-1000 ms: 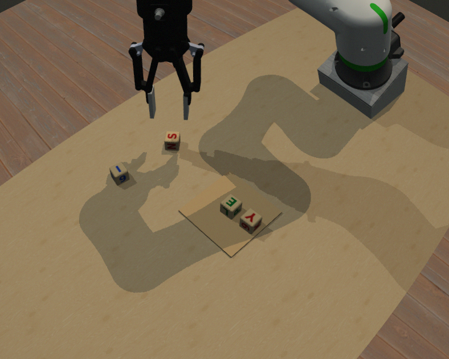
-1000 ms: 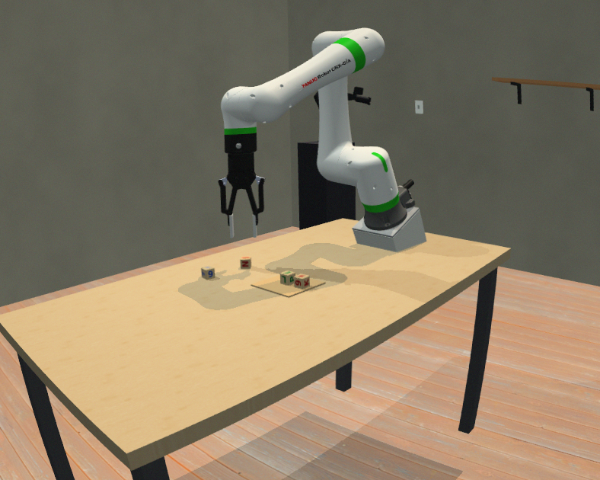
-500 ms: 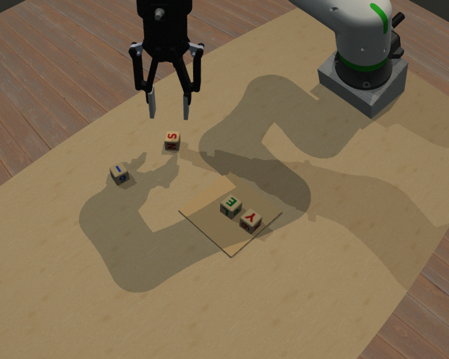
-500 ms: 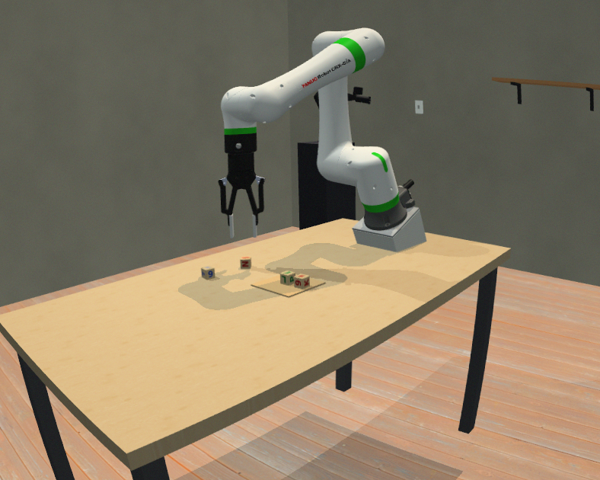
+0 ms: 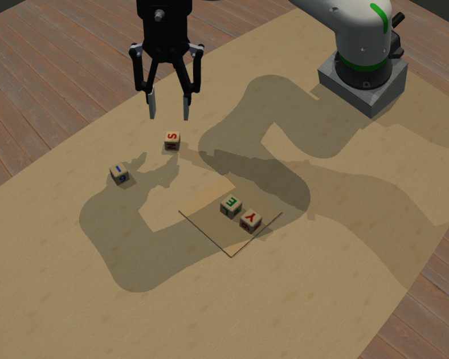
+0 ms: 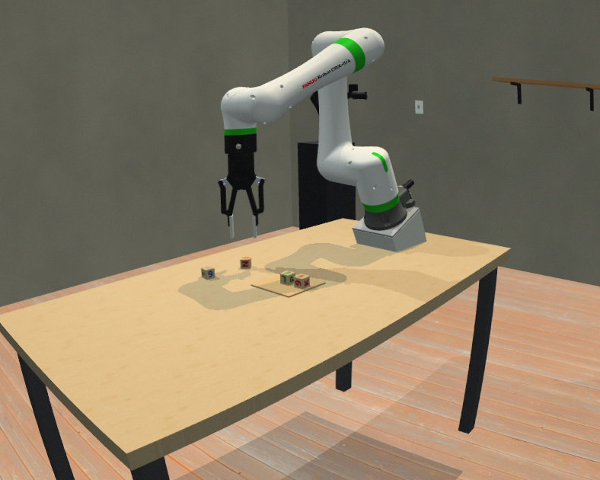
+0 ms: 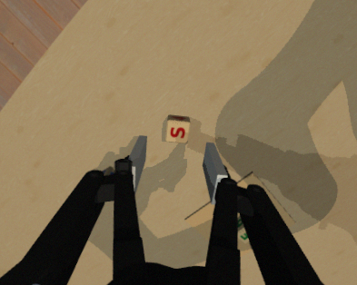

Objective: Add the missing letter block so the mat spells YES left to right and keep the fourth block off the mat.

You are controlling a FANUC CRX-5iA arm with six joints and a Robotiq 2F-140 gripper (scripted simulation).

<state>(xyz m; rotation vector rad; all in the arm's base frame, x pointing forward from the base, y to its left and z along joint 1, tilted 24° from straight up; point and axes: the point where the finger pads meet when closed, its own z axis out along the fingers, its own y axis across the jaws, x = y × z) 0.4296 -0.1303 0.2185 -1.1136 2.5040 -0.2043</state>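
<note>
Now: hand 110 mm above the S block. The rest, counted from my hand: mat (210 mm to the left, 120 mm below, 10 mm ahead); then E block (210 mm to the left, 100 mm below, 10 mm ahead); then Y block (250 mm to the left, 100 mm below).
</note>
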